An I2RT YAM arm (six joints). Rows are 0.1 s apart.
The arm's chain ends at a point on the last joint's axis. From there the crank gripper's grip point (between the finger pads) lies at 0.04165 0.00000 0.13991 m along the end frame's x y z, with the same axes.
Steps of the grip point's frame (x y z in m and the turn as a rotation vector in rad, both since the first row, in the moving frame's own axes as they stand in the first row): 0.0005, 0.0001, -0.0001, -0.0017, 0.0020, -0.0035; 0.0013, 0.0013, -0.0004, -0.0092, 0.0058, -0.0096; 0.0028, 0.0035, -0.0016, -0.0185, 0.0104, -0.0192; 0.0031, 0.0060, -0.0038, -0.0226, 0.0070, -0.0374; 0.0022, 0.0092, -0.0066, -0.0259, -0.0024, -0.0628; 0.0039, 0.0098, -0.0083, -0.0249, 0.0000, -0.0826; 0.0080, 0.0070, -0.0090, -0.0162, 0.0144, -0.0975; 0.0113, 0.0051, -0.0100, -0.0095, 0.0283, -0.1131
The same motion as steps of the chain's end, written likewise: 0.0002, 0.0000, 0.0000, -0.0017, 0.0020, -0.0035; 0.0005, 0.0004, -0.0002, -0.0092, 0.0058, -0.0096; 0.0013, 0.0017, -0.0011, -0.0185, 0.0104, -0.0192; 0.0021, 0.0044, -0.0035, -0.0226, 0.0070, -0.0374; 0.0025, 0.0082, -0.0067, -0.0259, -0.0024, -0.0628; 0.0039, 0.0098, -0.0083, -0.0249, 0.0000, -0.0826; 0.0061, 0.0089, -0.0084, -0.0162, 0.0144, -0.0975; 0.0076, 0.0087, -0.0088, -0.0095, 0.0283, -0.1131
